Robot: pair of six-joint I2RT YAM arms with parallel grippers.
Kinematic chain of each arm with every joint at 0, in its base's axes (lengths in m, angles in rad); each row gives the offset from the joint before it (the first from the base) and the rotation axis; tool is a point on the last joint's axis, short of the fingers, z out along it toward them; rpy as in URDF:
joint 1: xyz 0 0 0.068 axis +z
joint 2: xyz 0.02 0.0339 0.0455 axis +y
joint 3: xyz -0.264 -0.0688 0 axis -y
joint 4: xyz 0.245 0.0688 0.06 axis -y
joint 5: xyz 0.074 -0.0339 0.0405 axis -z
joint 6: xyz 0.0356 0 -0.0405 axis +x
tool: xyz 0 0 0 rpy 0 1.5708 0
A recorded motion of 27 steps. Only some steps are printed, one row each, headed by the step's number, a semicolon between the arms.
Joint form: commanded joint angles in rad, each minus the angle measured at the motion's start. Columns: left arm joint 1, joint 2, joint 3, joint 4, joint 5, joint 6; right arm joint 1, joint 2, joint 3, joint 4, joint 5, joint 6.
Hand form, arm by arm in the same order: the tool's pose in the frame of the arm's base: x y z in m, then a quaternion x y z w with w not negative. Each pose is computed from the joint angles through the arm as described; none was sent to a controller.
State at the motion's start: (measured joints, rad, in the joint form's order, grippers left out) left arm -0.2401 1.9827 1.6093 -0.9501 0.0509 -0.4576; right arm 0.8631 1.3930 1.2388 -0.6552 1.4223 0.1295
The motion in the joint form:
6: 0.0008 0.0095 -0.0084 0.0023 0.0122 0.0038; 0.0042 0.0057 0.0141 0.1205 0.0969 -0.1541
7: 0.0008 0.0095 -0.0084 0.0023 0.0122 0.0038; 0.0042 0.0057 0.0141 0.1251 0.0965 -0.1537
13: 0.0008 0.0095 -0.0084 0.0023 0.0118 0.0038; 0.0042 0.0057 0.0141 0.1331 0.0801 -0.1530
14: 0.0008 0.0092 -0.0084 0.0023 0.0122 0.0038; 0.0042 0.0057 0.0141 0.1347 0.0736 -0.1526
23: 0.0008 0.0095 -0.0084 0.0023 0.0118 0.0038; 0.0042 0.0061 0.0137 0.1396 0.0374 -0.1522
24: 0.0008 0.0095 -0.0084 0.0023 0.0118 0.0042; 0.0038 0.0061 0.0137 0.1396 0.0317 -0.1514
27: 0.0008 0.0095 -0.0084 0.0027 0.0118 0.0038; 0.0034 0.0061 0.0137 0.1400 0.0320 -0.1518
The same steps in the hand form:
6: 0.3905 -0.0976 0.2098 -0.10265 0.98749 -0.06871 0.09802; 0.2114 0.1942 0.3497 -0.01475 0.71834 -0.43946 0.53912
7: 0.3905 -0.0976 0.2098 -0.10265 0.98749 -0.06871 0.09802; 0.2115 0.1944 0.3499 -0.01312 0.71839 -0.43797 0.54030
13: 0.3905 -0.0976 0.2098 -0.10267 0.98749 -0.06853 0.09809; 0.2120 0.1951 0.3500 -0.01462 0.72177 -0.42972 0.54238
14: 0.3905 -0.0976 0.2099 -0.10264 0.98747 -0.06876 0.09816; 0.2122 0.1953 0.3500 -0.01571 0.72310 -0.42683 0.54286
23: 0.3905 -0.0976 0.2098 -0.10267 0.98749 -0.06853 0.09809; 0.2130 0.1964 0.3493 -0.02417 0.73041 -0.41245 0.54388
24: 0.3905 -0.0976 0.2098 -0.10247 0.98751 -0.06851 0.09810; 0.2131 0.1964 0.3491 -0.02531 0.73156 -0.41026 0.54393
27: 0.3905 -0.0976 0.2098 -0.10266 0.98747 -0.06859 0.09827; 0.2132 0.1963 0.3492 -0.02509 0.73150 -0.41048 0.54387

